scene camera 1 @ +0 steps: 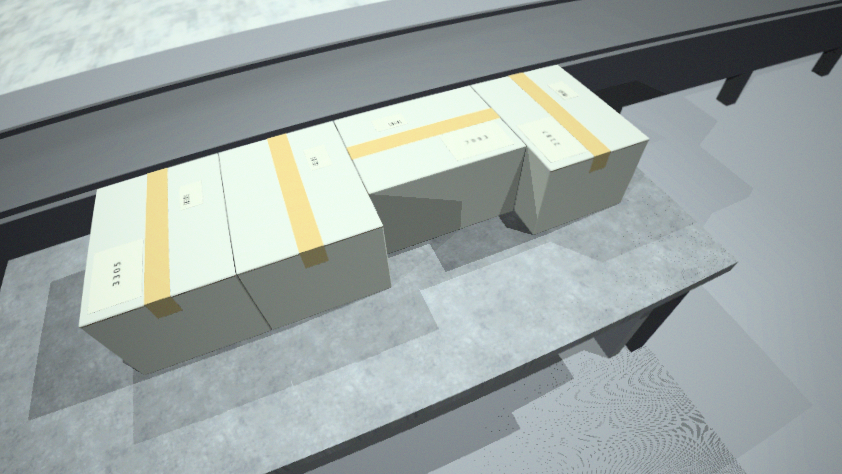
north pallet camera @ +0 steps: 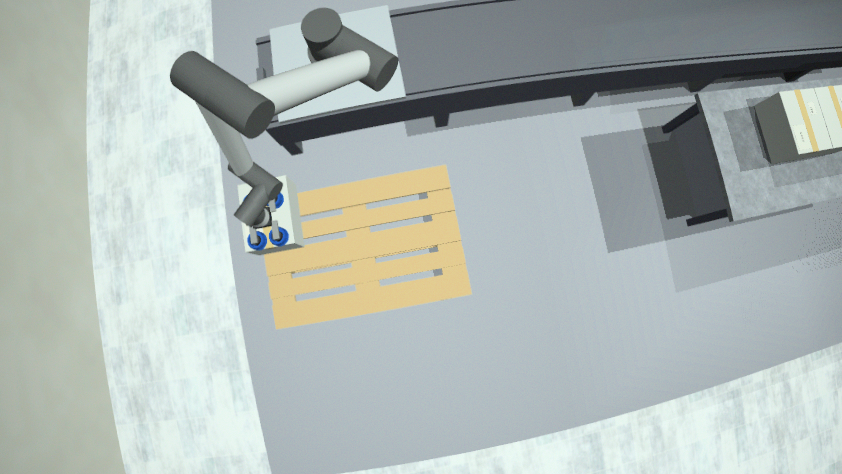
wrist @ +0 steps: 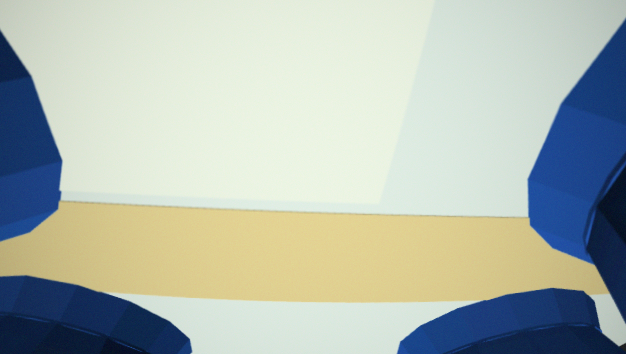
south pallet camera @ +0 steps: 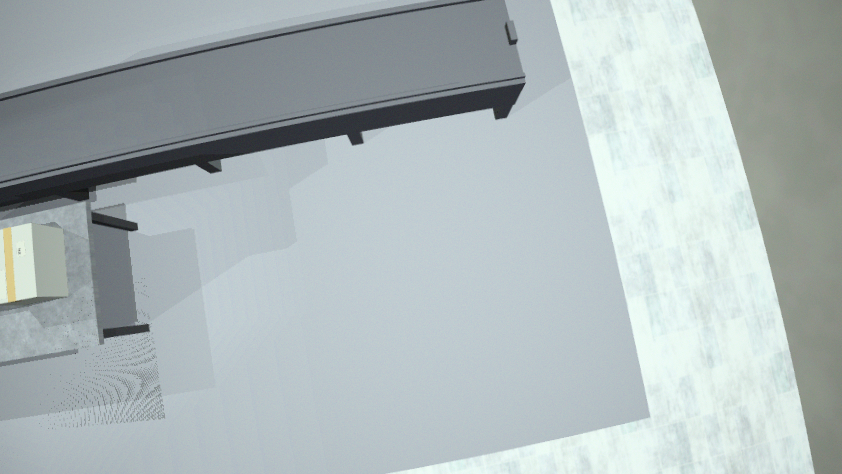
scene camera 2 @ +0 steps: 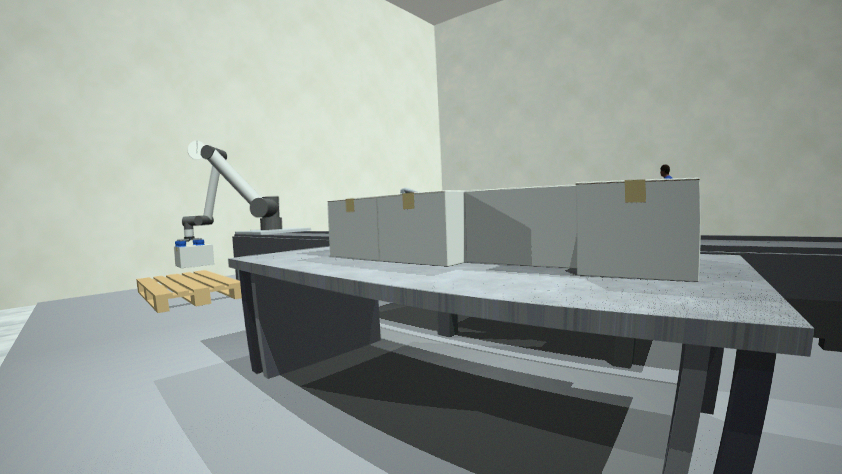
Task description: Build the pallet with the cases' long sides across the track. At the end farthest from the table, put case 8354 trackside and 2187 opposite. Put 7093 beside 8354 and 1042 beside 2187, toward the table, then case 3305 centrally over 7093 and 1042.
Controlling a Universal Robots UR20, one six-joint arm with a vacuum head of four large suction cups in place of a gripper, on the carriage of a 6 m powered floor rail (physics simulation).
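Pixels of known places: hand, its tool point: (wrist: 300, 225); arm's base, origin of its link: (scene camera 2: 271, 229).
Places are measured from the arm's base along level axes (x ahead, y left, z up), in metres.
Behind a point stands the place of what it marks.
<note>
My suction gripper (scene camera 2: 189, 243) {x 0.798, y -0.520, z -0.140 m} (north pallet camera: 265, 219) {x 0.798, y -0.520, z -0.140 m} (wrist: 300, 225) {x 0.798, y -0.520, z -0.140 m} is shut on a white case (scene camera 2: 194, 256) {x 0.790, y -0.383, z -0.231 m} (north pallet camera: 288, 216) {x 0.800, y -0.395, z -0.120 m} (wrist: 470, 100) {x 0.765, y -0.581, z -0.118 m}, its cups on the taped top. The case hangs level above the pallet (scene camera 2: 202, 296) {x 1.001, y 0.531, z -0.495 m} (north pallet camera: 382, 306) {x 1.373, y -0.001, z -0.425 m}, over its trackside corner farthest from the table, long side across the track. Its number cannot be read. No case rests on the pallet. In scene camera 1, case 3305 (scene camera 1: 117, 223) {x 0.770, y 2.556, z 0.183 m}, a case (scene camera 1: 253, 235) {x 0.930, y 2.831, z 0.183 m} with no readable number, case 7093 (scene camera 1: 412, 170) {x 0.887, y 3.187, z 0.183 m} and case 2187 (scene camera 1: 612, 129) {x 0.946, y 3.689, z 0.182 m} stand in a row on the table (scene camera 1: 500, 317) {x 1.184, y 3.268, z -0.040 m}. Case 7093 lies turned lengthwise.
The floor rail (north pallet camera: 500, 52) (south pallet camera: 294, 88) runs behind the pallet and table. The arm's carriage (north pallet camera: 282, 52) {x -0.123, y -0.287, z 0.000 m} is at the rail's pallet end. A person (scene camera 2: 665, 170) shows partly beyond the table cases. A round clock (scene camera 2: 195, 149) shows behind the arm.
</note>
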